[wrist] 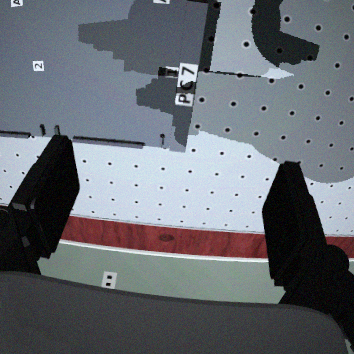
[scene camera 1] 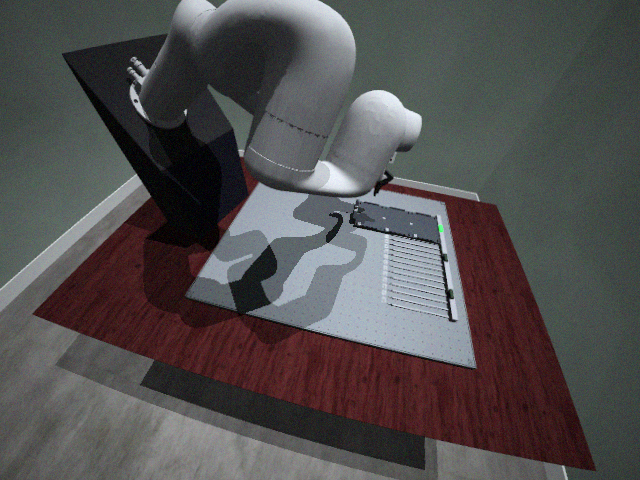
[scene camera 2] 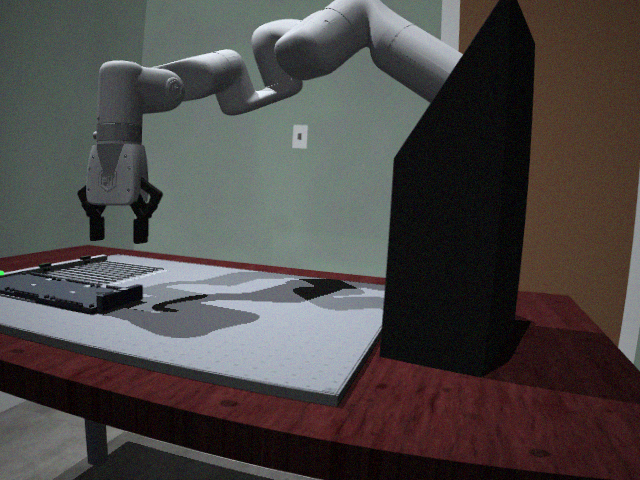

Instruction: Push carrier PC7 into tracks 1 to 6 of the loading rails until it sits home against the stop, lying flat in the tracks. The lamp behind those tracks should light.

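Frame: origin at the arm's base, x ahead, y left, z up, level; metres.
Where they show: gripper, between the fingertips: (wrist: 172, 173) (scene camera 2: 118, 241); arm's base, origin of its link: (scene camera 1: 159, 103) (scene camera 2: 475, 98).
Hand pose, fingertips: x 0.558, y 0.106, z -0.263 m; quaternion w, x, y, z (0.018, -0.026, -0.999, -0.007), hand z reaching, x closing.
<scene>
Each offset is from my fingertips to the top centre of the thing. "*": to the spot under its first point. Level surfaces: height alone.
Carrier PC7 @[0.082 m down, 0.153 m ahead, 0.013 m right] (scene camera 1: 398, 220) (scene camera 2: 56, 291) (wrist: 100, 100), a flat dark grey plate, lies flat over the tracks at the far end of the loading rails @[* 0.107 m down, 0.210 m ahead, 0.242 m right] (scene camera 1: 417, 276) (scene camera 2: 111, 271). Its outer end reaches the stop bar @[* 0.097 m down, 0.303 m ahead, 0.200 m right] (scene camera 1: 445, 268) in the first scene view. A lamp @[0.090 m down, 0.318 m ahead, 0.024 m right] (scene camera 1: 440, 228) (scene camera 2: 2, 273) on the bar behind the carrier glows green. My gripper (scene camera 2: 119, 233) (wrist: 172, 173) is open and empty, raised well above the board and the carrier. In the first scene view the arm hides most of it. The PC7 label @[* 0.082 m down, 0.004 m back, 0.001 m right] (wrist: 185, 85) shows at the carrier's near end in the wrist view.
Two dark unlit lamps (scene camera 1: 445, 256) (scene camera 1: 450, 293) sit farther along the stop bar. The perforated light board @[0.111 m down] (scene camera 1: 361, 330) (scene camera 2: 289, 356) (wrist: 165, 195) lies on the red wooden table @[0.125 m down] (scene camera 1: 310, 372) (scene camera 2: 439, 408). The dark pedestal (scene camera 1: 227, 160) (scene camera 2: 454, 232) stands at the arm's base.
</scene>
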